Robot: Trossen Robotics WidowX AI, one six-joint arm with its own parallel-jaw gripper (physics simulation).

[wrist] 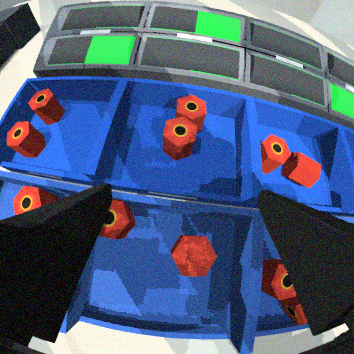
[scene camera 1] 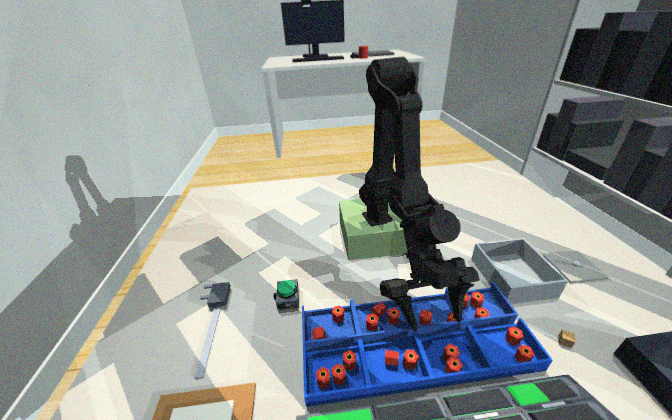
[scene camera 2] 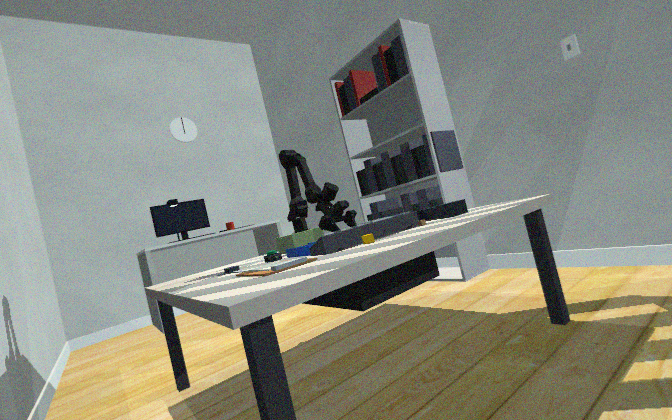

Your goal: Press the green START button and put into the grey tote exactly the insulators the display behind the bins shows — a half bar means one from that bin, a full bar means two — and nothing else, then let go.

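Places are measured from the arm's base along level axes (x ahead, y left, z up), in centimetres.
Where they show: gripper, fingertip midpoint: (wrist: 187,194) (scene camera 1: 437,326); arm's base, link origin: (scene camera 1: 377,217) (scene camera 2: 301,231).
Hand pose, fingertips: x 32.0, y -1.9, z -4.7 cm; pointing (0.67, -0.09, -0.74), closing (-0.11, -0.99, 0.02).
Note:
Things, the pixels of their top centre, and the offset from my fingertips. "pt": a spot on its surface instead.
- orange-red insulator, top centre: (wrist: 194,255) (scene camera 1: 426,314) dx -3.5, dy -0.2, dz -0.7 cm
- display, surface spot: (wrist: 195,37) pt dx +15.7, dy -2.5, dz +0.5 cm
- grey tote, top centre: (scene camera 1: 518,260) dx -7.6, dy +26.7, dz +1.7 cm
- green START button, top centre: (scene camera 1: 286,285) (scene camera 2: 271,250) dx -20.4, dy -26.0, dz +0.4 cm
- caliper-like tool, surface spot: (scene camera 1: 218,295) pt dx -25.0, dy -41.4, dz -1.8 cm
- orange board, surface spot: (scene camera 1: 165,407) pt dx -3.7, dy -50.2, dz -3.1 cm
- small brown block, top centre: (scene camera 1: 568,335) dx +9.4, dy +23.0, dz -1.7 cm
- black box, top centre: (scene camera 2: 437,205) dx +25.0, dy +31.7, dz +1.9 cm
- yellow block, top centre: (scene camera 2: 367,234) dx +23.5, dy -19.1, dz -0.9 cm
My gripper (scene camera 1: 436,323) (scene camera 2: 342,226) (wrist: 187,194) is open and empty, low over a back-row compartment of the blue bins (scene camera 1: 425,383) (scene camera 2: 300,250) (wrist: 245,145). One orange-red insulator (scene camera 1: 425,317) (wrist: 193,256) lies there between and below the fingers; another (scene camera 1: 451,317) (wrist: 117,219) is partly behind one finger. The display (wrist: 195,37) shows half bars at its near-left cell and far-row second cell; a green bar at the right is cut off in the wrist view. The grey tote (scene camera 1: 537,291) shows no insulator inside. The green START button (scene camera 1: 287,288) (scene camera 2: 272,253) stands beside the bins.
A caliper-like tool (scene camera 1: 218,295) lies beyond the button. An orange board (scene camera 1: 165,407) lies near the front. A small brown block (scene camera 1: 567,338) and a black box (scene camera 1: 650,360) (scene camera 2: 450,209) are right of the bins. A yellow block (scene camera 2: 368,238) sits by the display.

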